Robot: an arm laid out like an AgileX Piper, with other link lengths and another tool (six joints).
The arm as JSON. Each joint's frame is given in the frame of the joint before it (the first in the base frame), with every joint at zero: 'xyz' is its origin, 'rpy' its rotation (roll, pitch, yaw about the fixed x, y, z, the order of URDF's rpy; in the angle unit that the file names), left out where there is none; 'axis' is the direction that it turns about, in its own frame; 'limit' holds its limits. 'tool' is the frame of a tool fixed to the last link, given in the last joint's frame.
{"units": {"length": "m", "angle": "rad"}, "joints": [
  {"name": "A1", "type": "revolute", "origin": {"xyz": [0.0, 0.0, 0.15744], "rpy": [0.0, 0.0, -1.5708]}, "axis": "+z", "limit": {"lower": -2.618, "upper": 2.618}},
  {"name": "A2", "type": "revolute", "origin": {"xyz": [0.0, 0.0, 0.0], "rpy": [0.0, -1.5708, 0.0]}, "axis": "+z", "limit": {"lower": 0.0, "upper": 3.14}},
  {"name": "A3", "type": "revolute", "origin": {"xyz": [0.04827, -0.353, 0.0]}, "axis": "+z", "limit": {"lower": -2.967, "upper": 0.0}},
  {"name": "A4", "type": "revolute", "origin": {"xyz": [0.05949, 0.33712, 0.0], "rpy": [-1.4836, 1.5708, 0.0]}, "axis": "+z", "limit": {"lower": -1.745, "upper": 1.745}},
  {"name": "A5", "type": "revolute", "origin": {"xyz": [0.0, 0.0, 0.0], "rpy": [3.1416, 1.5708, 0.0]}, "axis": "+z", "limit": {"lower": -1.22, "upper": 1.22}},
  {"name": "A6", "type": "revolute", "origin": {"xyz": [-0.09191, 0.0, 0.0], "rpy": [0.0, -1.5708, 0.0]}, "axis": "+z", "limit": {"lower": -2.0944, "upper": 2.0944}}
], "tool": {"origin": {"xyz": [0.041, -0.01, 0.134], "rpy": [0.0, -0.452, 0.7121]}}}
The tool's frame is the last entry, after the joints.
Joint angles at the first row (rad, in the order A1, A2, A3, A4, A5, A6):
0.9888 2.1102 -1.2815 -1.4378 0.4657 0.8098
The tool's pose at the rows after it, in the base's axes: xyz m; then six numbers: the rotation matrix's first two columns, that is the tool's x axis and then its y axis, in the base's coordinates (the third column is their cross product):
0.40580, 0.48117, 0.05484, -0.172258, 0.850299, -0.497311, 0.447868, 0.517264, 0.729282
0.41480, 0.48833, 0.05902, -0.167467, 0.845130, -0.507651, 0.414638, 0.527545, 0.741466
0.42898, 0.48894, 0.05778, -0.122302, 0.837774, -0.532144, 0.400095, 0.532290, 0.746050
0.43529, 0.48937, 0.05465, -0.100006, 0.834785, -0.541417, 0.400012, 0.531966, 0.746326
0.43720, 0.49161, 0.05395, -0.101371, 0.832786, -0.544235, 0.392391, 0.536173, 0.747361
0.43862, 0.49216, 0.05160, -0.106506, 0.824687, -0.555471, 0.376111, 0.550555, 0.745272
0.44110, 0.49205, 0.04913, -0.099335, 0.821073, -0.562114, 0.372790, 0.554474, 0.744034
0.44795, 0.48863, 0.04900, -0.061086, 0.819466, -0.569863, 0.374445, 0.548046, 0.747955
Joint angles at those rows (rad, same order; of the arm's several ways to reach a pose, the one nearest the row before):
0.9888 2.1102 -1.2930 -1.4422 0.4600 0.8156
0.9888 2.1268 -1.3227 -1.4812 0.4697 0.8215
0.9888 2.1591 -1.3619 -1.4982 0.5216 0.8231
0.9888 2.1794 -1.3834 -1.4986 0.5460 0.8231
0.9888 2.1869 -1.3921 -1.5073 0.5460 0.8231
0.9888 2.1938 -1.3926 -1.5331 0.5460 0.8282
0.9888 2.2036 -1.3997 -1.5400 0.5554 0.8303
0.9888 2.2162 -1.4125 -1.5455 0.5936 0.8421

